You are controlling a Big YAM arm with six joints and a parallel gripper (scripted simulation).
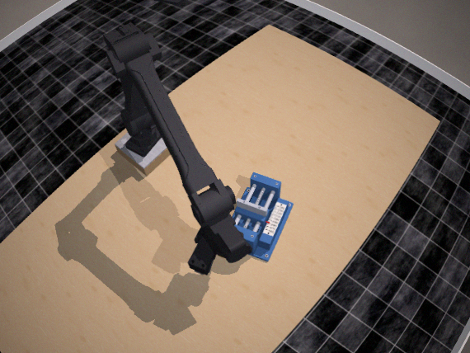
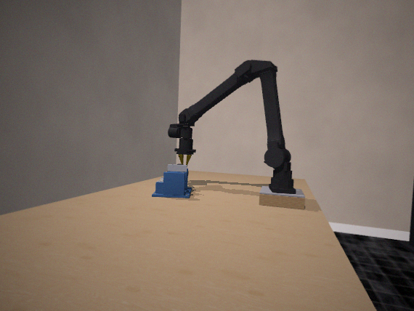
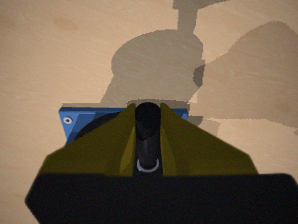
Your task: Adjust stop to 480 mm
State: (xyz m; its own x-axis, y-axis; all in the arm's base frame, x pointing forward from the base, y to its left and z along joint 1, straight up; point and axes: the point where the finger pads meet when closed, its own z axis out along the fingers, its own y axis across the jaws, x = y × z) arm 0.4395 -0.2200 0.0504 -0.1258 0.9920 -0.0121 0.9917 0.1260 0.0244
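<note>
Now: hand 1 cm short of the sliding stop block, 15 cm to the right of it and 1 cm above it. The rest, counted from my hand: black handwheel handle: 1 cm to the left; black handwheel: 3 cm to the left, 1 cm below.
</note>
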